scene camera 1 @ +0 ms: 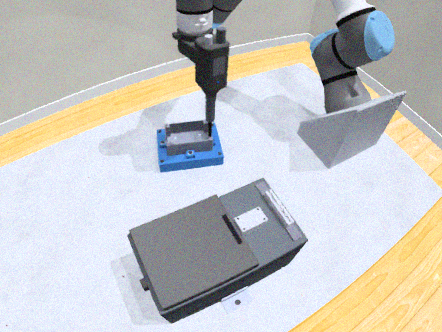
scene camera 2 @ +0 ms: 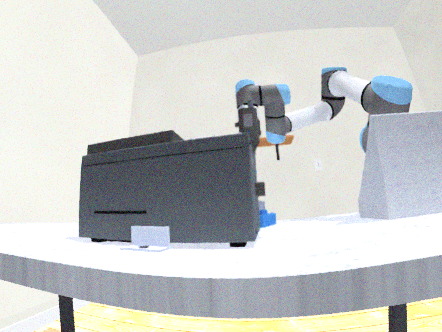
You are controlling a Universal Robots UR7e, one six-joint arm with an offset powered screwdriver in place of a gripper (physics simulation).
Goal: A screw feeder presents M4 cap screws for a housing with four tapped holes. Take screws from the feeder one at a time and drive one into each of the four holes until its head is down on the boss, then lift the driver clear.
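The driver (scene camera 1: 210, 134) points straight down, its thin dark bit at the near right corner of the grey open-topped housing (scene camera 1: 189, 147). Whether the bit touches a screw or the boss is too small to tell. The housing sits in a blue fixture (scene camera 1: 190, 164) (scene camera 2: 267, 219); its far right corner is behind the driver's nose, and screw heads in its corners cannot be made out. The dark grey screw feeder (scene camera 1: 192, 250) (scene camera 2: 170, 195) stands in front of the fixture. In scene camera 2 it hides the bit and most of the housing.
A grey angled panel (scene camera 1: 355, 127) (scene camera 2: 410, 165) stands at the right, in front of the arm's base. A small pale bracket (scene camera 1: 237, 301) (scene camera 2: 150, 236) is by the feeder's near side. A white plate (scene camera 1: 251, 219) lies on the feeder's top.
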